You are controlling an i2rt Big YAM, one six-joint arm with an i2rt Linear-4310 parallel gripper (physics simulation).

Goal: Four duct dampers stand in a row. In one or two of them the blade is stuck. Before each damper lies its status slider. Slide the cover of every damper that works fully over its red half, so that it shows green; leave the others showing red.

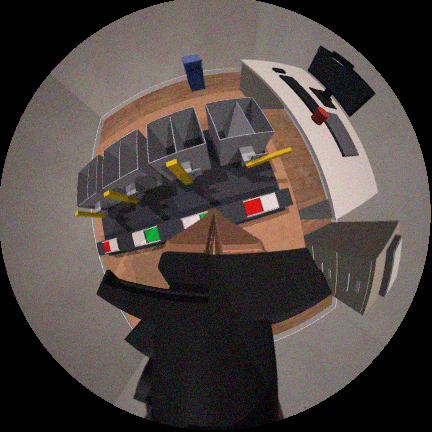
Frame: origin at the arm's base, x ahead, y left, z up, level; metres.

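Seen in the pictures: gripper, fingertip midpoint: (pixel 213 213).
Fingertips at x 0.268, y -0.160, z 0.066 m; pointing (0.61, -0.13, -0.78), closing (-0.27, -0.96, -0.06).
Pixels of each thing's top centre, then the offset from my fingertips to it. "*": a spot on its surface instead.
- leftmost, surface spot: (pixel 89 186) * dx +0.230, dy +0.419, dz -0.161 m
- rightmost, surface spot: (pixel 240 142) * dx +0.173, dy -0.114, dz -0.177 m
Four grey dampers stand in a row: the leftmost (pixel 89 186), the second (pixel 120 160), the third (pixel 176 137) and the rightmost (pixel 240 142). Each has a yellow lever (pixel 90 214) (pixel 121 196) (pixel 180 172) (pixel 269 157). The rightmost damper's blade shows as a broad slanted face; the thin dividers in the others look edge-on. The leftmost slider shows red (pixel 107 246); the second shows green (pixel 152 234); the third shows green (pixel 203 216), partly hidden by the fingers; the rightmost shows red (pixel 253 206). My gripper (pixel 213 213) is shut and empty, its tips over the third slider's right part.
The sliders lie on a dark strip (pixel 227 213) before the dampers. A white desk (pixel 350 192) with a monitor (pixel 341 80), a keyboard and a red cup (pixel 319 116) stands at the right. A drawer cabinet (pixel 345 260) stands at lower right, and a blue bin (pixel 194 73) at the back.
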